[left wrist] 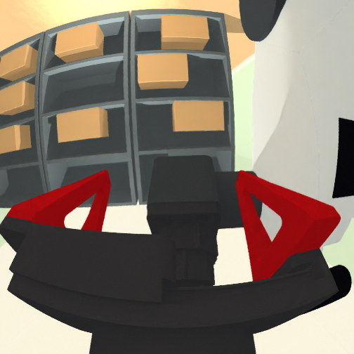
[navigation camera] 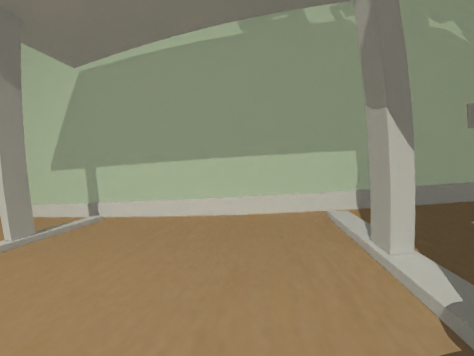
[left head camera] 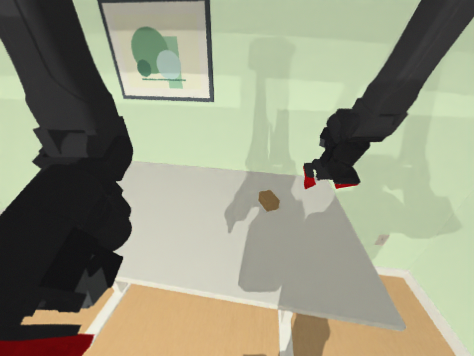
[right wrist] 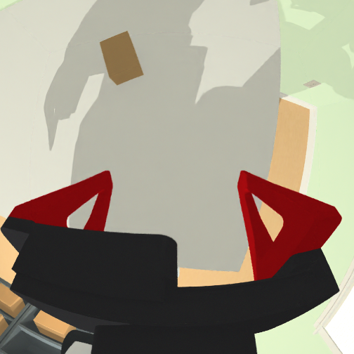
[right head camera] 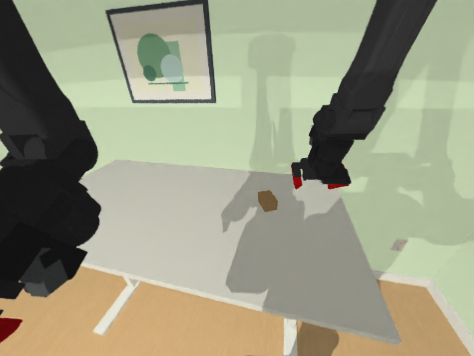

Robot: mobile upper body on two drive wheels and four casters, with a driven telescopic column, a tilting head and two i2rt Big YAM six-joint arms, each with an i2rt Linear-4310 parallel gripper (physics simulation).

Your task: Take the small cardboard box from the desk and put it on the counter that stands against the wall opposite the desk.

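Places are measured from the left arm's base along level axes (x ahead, y left, z up), in centimetres.
Where they show: right gripper, fingertip midpoint: (left head camera: 320, 187) (right head camera: 311, 187).
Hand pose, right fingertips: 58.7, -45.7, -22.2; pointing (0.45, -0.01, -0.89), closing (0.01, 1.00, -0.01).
Observation:
After its pixels a point has its place, as x, y, z.
The small brown cardboard box (left head camera: 269, 200) @[76.3, -34.8, -41.0] (right head camera: 267, 201) @[75.9, -34.9, -41.0] (right wrist: 121, 58) lies on the grey desk (left head camera: 175, 220) @[69.0, 5.9, -46.0] (right head camera: 165, 225) @[65.1, 8.1, -46.0] (right wrist: 165, 150), toward its back right in the head views. My right gripper (left head camera: 324, 184) @[58.7, -45.7, -22.2] (right head camera: 314, 185) @[58.7, -45.7, -22.2] (right wrist: 174, 177) is open and empty. It hangs above the desk's right back part, to the right of the box in the head views; in the right wrist view the box lies beyond the left fingertip. My left gripper (left wrist: 172, 177) is open and empty, away from the box, at the lower left in the left head view. The counter does not show.
A framed picture (left head camera: 206, 50) @[122.4, -4.8, 17.9] (right head camera: 210, 55) @[122.2, -6.7, 16.5] hangs on the green wall behind the desk. White desk legs (navigation camera: 392, 175) @[66.9, -52.2, -121.7] (right head camera: 117, 305) stand on the wooden floor. A dark shelf rack (left wrist: 132, 100) with several larger cardboard boxes shows in the left wrist view.

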